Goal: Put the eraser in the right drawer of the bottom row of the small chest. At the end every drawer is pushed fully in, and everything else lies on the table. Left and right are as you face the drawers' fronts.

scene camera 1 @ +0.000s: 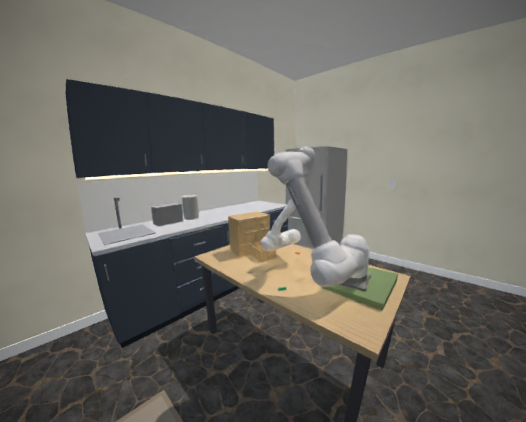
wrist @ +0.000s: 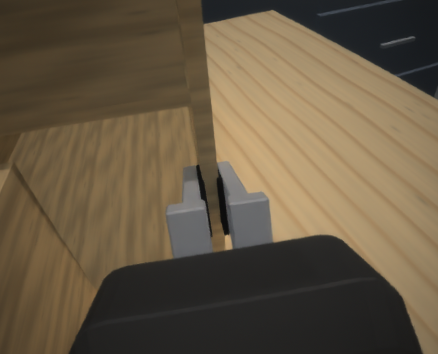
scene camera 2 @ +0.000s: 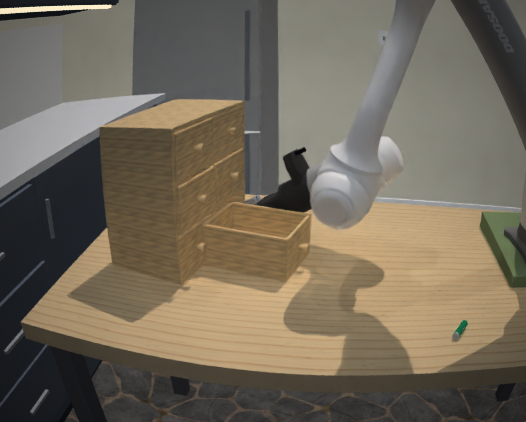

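Seen in the pictures: gripper, fingertip midpoint: (wrist: 209, 186); arm's base at its link origin: (scene camera 1: 352, 279).
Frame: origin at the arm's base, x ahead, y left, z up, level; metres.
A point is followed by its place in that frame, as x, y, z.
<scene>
The small wooden chest (scene camera 1: 242, 235) (scene camera 2: 140, 200) stands turned on the table. The bottom row's right drawer (scene camera 2: 250, 250) @(0.711, 0.016, 0.014) (scene camera 1: 262, 251) @(0.639, 0.031, 0.046) stands out in front, its back rim showing; its far floor is hidden. My gripper (wrist: 209, 186) @(0.757, -0.214, 0.002) (scene camera 2: 256, 199) is at the chest's far side, shut on a thin upright wooden wall, seemingly the chest's right side wall (wrist: 199, 75) @(0.736, -0.206, 0.069). Bare compartment floor (wrist: 115, 165) @(0.844, -0.184, -0.033) shows left of the fingers in the wrist view. A small orange thing (scene camera 1: 297, 253) @(0.492, -0.242, -0.035) lies on the table; I cannot tell if it is the eraser.
A small green cylinder with a grey end (scene camera 1: 282, 288) @(0.327, 0.262, -0.029) (scene camera 2: 460, 330) @(0.335, 0.271, -0.026) lies on the table (scene camera 1: 250, 272) @(0.613, 0.206, -0.039) (scene camera 2: 225, 320) @(0.745, 0.185, -0.039). The arm stands on a green base slab (scene camera 1: 385, 290) @(-0.183, 0.036, 0.006) (scene camera 2: 492, 245) @(0.124, -0.075, -0.028). The kitchen counter (scene camera 1: 215, 220) is behind the chest, the fridge (scene camera 1: 336, 195) farther back.
</scene>
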